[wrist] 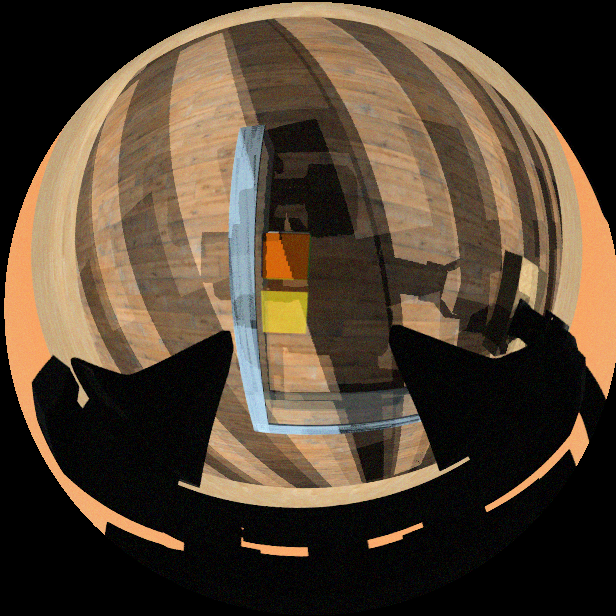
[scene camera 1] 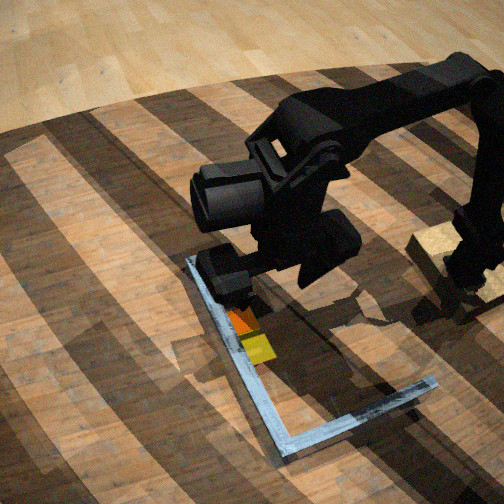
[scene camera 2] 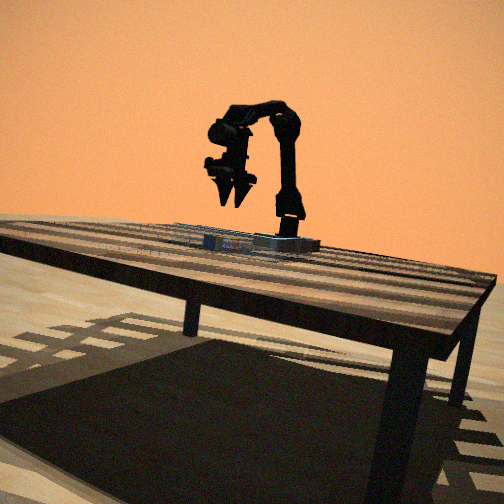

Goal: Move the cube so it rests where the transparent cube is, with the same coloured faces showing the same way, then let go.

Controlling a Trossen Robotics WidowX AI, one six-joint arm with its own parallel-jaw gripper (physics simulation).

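Observation:
Two cube shapes lie side by side against the long side of a grey L-shaped rail (scene camera 1: 300,425). One shows an orange top (scene camera 1: 241,322) and the other a yellow top (scene camera 1: 258,349). In the wrist view the orange one (wrist: 286,256) is farther and the yellow one (wrist: 284,312) nearer. I cannot tell which is the solid cube and which is the transparent one. My gripper (scene camera 2: 231,194) hangs high above the table with its fingers spread, open and empty. Its fingers frame the wrist view (wrist: 305,385), above the two cubes.
The rail (wrist: 250,300) bends into a short leg at the near end (wrist: 340,420). The arm's base (scene camera 1: 470,265) stands at the right on a light block. The table's edge is far from the cubes.

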